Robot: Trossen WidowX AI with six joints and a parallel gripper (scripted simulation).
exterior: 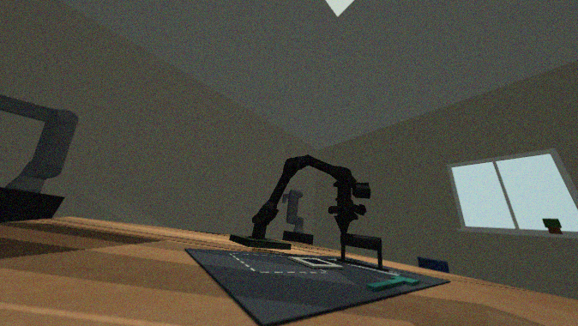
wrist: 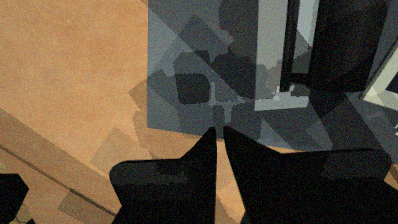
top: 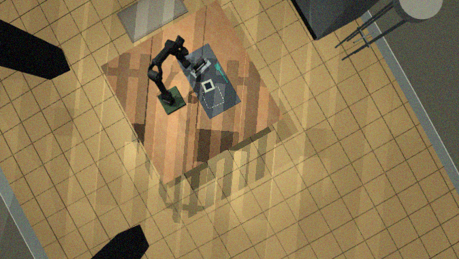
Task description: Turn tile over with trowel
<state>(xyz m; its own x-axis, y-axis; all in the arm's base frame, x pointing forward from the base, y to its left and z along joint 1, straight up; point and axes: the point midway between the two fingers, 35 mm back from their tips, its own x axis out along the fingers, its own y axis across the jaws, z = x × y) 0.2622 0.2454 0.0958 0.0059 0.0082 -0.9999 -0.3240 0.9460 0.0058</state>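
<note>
The mat is 14 cm ahead of my gripper tip, 21 cm to the right of it and 10 cm below it. Also, from my gripper tip: teal T-shaped tool 27 cm ahead, 17 cm to the right, 8 cm below; then tile 11 cm ahead, 25 cm to the right, 8 cm below.
</note>
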